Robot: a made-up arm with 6 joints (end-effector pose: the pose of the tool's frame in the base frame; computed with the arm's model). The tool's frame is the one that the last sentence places.
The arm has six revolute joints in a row. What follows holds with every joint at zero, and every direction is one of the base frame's.
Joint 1 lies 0.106 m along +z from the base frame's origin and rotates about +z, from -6.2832 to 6.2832 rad.
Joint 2 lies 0.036 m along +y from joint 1 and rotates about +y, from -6.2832 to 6.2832 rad.
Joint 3 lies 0.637 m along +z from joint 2 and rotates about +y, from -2.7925 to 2.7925 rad.
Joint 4 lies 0.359 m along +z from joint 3 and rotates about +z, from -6.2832 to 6.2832 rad.
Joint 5 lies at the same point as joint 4 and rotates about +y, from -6.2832 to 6.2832 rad.
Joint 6 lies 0.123 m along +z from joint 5 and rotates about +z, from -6.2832 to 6.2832 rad.
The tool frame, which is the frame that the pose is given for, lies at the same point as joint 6; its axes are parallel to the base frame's.
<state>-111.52 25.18 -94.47 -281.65 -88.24 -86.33</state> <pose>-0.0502 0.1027 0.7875 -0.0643 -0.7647 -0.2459 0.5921</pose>
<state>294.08 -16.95 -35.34 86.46 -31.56 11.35</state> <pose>-0.2523 0.4952 0.9959 -0.4002 -0.3033 0.3503 0.7906</pose>
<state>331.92 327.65 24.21 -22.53 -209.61 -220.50</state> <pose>-0.2772 0.1623 0.9016 0.9433 -0.0904 0.2416 0.2088</pose>
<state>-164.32 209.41 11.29 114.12 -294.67 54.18</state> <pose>0.5627 0.0146 -0.7898 -0.0385 0.8819 -0.4586 0.1019</pose>
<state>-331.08 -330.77 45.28 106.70 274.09 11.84</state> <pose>0.6301 0.2550 0.7261 0.7907 0.0588 0.3347 0.5093</pose>
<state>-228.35 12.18 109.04 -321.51 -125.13 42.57</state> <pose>-0.2604 0.3328 0.6466 0.2192 0.1705 0.9333 0.2277</pose>
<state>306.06 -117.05 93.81 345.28 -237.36 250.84</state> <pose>-0.3399 0.4833 0.1248 -0.2420 0.7270 -0.6400 0.0571</pose>
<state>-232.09 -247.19 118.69 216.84 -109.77 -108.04</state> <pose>-0.2559 0.1570 -0.2660 0.1713 0.2658 -0.9486 0.0100</pose>
